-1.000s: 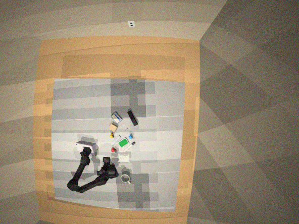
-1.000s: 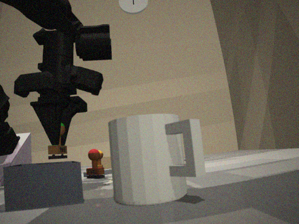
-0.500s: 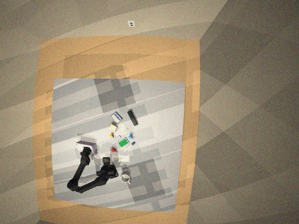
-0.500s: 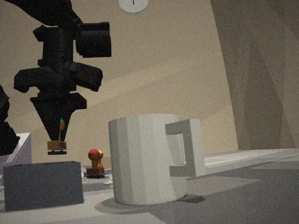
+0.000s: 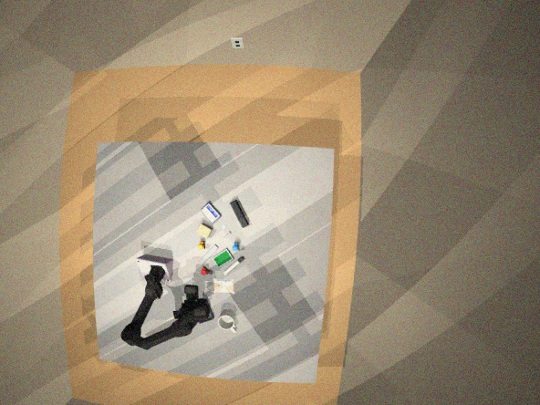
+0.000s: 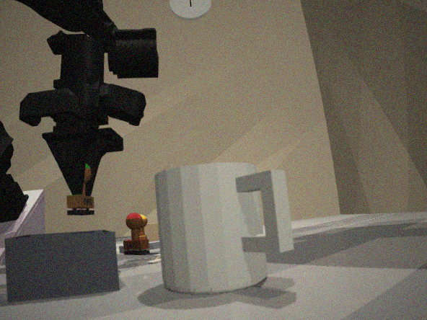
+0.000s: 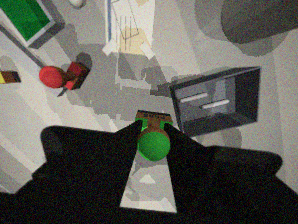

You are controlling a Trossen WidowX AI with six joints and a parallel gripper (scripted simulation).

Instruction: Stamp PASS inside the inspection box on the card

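Now: the green ink pad 19 cm to the left of my gripper tip, 13 cm ahead of it and 8 cm below it. The rest, counted from my gripper tip: red-knobbed stamp: 13 cm to the left, 7 cm below, 4 cm ahead; then cream card: 13 cm ahead, 9 cm below, 5 cm to the left; then white mug: 16 cm ahead, 13 cm to the right, 5 cm below.
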